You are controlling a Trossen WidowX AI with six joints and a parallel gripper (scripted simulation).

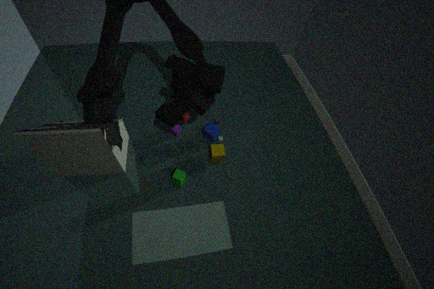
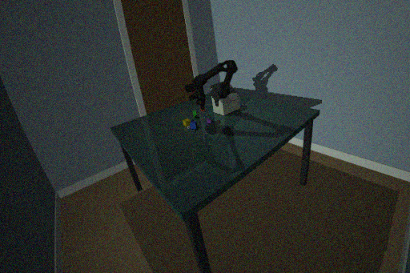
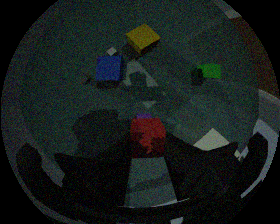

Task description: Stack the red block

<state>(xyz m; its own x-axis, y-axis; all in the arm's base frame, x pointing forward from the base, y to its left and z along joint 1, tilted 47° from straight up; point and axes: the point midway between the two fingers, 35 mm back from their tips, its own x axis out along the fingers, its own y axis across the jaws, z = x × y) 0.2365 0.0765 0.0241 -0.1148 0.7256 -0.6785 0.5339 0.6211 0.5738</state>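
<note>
My gripper tip is 100 mm above the purple block, 30 mm past it and 20 mm to the right of it. Also, from my gripper tip: blue block 100 mm ahead, 90 mm below; then red block 10 mm above.
</note>
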